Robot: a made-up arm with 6 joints.
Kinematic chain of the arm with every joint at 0, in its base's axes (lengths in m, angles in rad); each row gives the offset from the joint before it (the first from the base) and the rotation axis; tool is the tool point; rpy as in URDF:
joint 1: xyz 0 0.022 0.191 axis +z
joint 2: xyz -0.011 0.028 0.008 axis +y
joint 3: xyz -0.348 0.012 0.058 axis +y
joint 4: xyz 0.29 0.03 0.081 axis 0.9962 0 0.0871
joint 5: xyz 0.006 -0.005 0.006 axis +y
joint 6: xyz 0.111 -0.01 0.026 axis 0.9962 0 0.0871
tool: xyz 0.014 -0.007 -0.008 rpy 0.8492 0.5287 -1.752
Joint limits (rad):
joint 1: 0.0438..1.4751
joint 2: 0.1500..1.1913
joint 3: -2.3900..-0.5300
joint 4: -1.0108..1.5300
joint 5: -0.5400..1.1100
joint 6: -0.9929..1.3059
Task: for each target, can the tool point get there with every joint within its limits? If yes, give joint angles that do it. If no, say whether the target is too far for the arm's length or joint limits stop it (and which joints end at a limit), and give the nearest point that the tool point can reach.
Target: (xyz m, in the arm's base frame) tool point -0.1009 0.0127 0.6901
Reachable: yes | joints 0.4522 0.2368 -1.0156 -0.5216 0.3281 -0.3351
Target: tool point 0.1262 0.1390 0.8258
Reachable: yes | joints 0.5275 1.0469 -1.6455 -0.7205 0.3631 0.8580
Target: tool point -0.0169 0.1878 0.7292
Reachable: yes | joints 0.8641 0.8091 -1.3504 0.9938 0.6942 0.4617
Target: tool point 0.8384 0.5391 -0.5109
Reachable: no: too far | nearest point 0.2511 0.1768 0.3298 | short by 1.088 m
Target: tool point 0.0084 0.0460 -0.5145
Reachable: no: joint limits stop it (at a limit: joint 2, joint 3, joint 5) | nearest point 0.0684 0.2174 0.3014 | short by 0.836 m
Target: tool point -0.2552 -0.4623 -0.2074
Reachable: no: joint limits stop it (at a limit: joint 2, joint 3, joint 5, joint 6) | nearest point -0.3404 -0.6239 0.5016 | short by 0.732 m
